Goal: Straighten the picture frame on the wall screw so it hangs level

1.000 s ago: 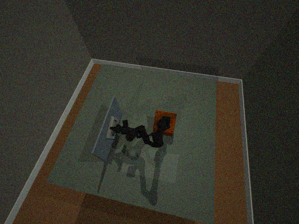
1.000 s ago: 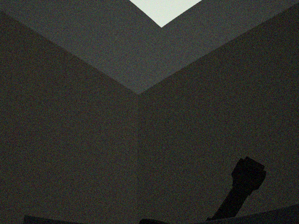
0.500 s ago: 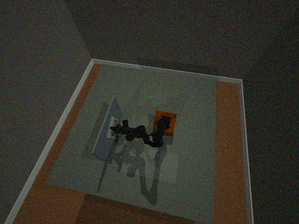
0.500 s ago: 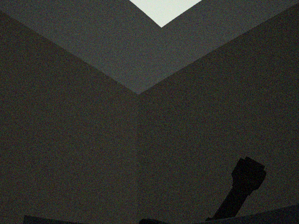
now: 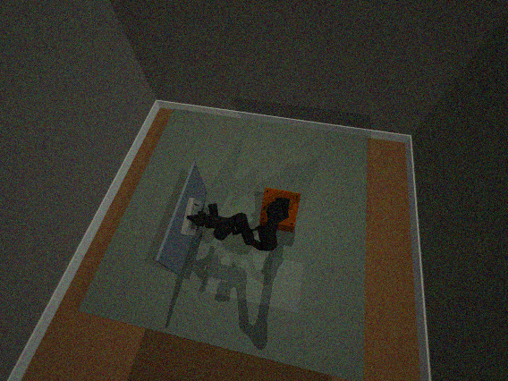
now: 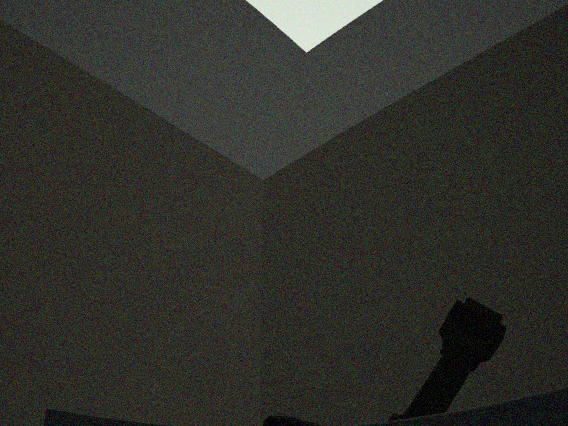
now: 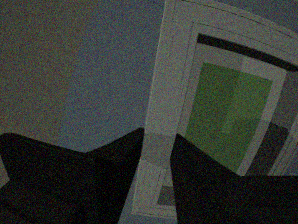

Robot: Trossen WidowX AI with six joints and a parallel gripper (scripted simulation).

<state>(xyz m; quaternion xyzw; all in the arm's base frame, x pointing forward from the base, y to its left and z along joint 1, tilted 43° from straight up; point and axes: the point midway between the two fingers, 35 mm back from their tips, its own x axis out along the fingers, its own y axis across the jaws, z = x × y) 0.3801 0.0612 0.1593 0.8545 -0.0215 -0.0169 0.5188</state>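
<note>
The picture frame is 10 mm ahead of my gripper tip, 20 mm to the right of it and 50 mm below it. From my gripper tip the other things lie so: wall panel: 20 mm ahead, 10 mm to the right, 70 mm below.
</note>
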